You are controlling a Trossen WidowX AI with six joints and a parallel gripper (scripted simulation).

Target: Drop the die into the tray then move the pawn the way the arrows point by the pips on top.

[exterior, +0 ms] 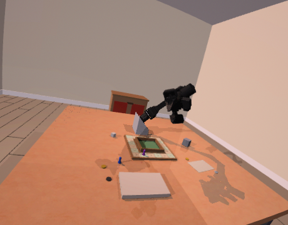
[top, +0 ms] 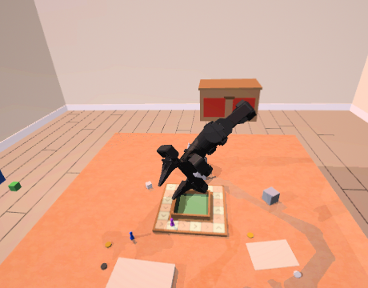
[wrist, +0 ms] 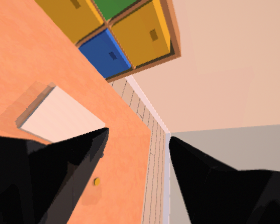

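Right now the white die is 38 cm behind my gripper tip, 14 cm to the right of it and 28 cm below it. Also, from my gripper tip: thick pad 8 cm ahead, 10 cm to the right, 29 cm below; then purple pawn 13 cm behind, 1 cm to the right, 27 cm below; then blue pawn 8 cm behind, 16 cm to the right, 28 cm below.
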